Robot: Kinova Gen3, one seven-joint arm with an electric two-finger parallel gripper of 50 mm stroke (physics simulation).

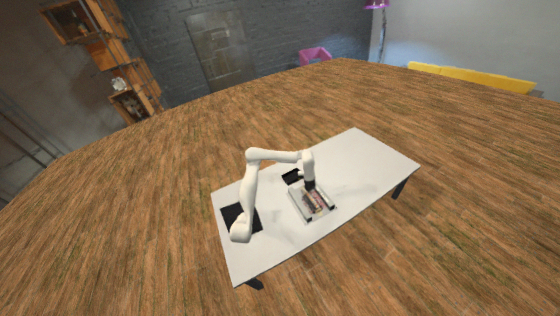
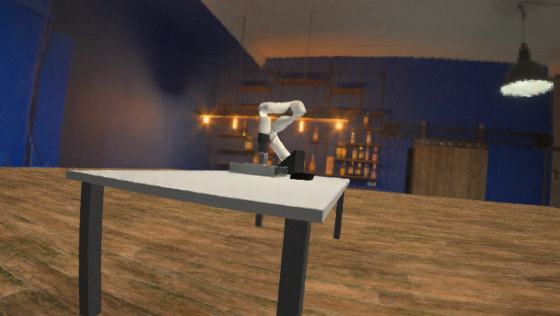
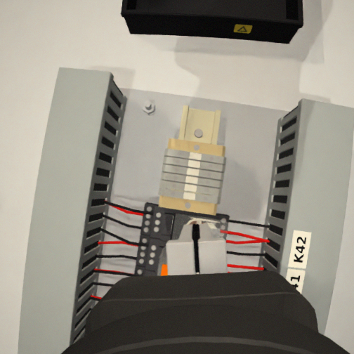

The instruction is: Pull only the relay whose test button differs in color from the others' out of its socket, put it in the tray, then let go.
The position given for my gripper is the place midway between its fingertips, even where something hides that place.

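Looking through image 3, I see my own gripper (image 3: 196, 240) there. The same view shows me a relay (image 3: 218, 228), and it shows a grey relay panel (image 3: 248, 132) too.
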